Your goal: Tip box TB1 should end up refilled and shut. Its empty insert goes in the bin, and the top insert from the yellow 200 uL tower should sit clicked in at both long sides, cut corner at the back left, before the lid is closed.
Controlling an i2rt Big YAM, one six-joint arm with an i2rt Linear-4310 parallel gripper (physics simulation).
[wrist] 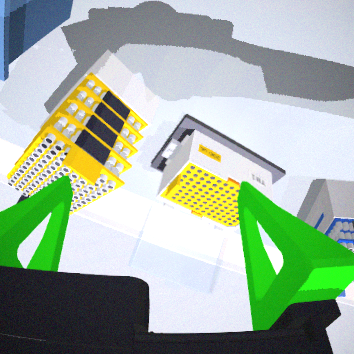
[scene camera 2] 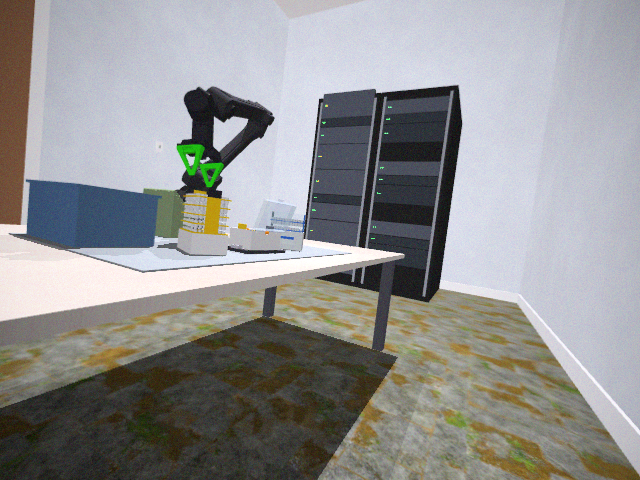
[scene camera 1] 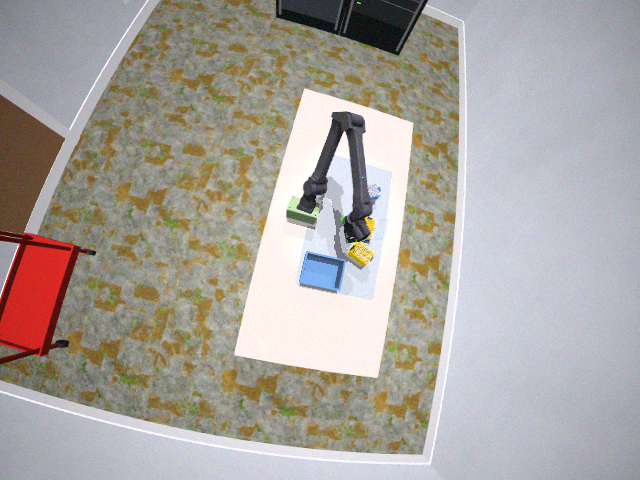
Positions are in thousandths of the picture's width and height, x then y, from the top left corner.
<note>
My gripper (scene camera 2: 313,378) is open, holding nothing. Also in view: a yellow perforated insert (wrist: 549,530). Also in view: a box lid (scene camera 2: 430,451).
My gripper also shows in the wrist view (wrist: 436,527).
</note>
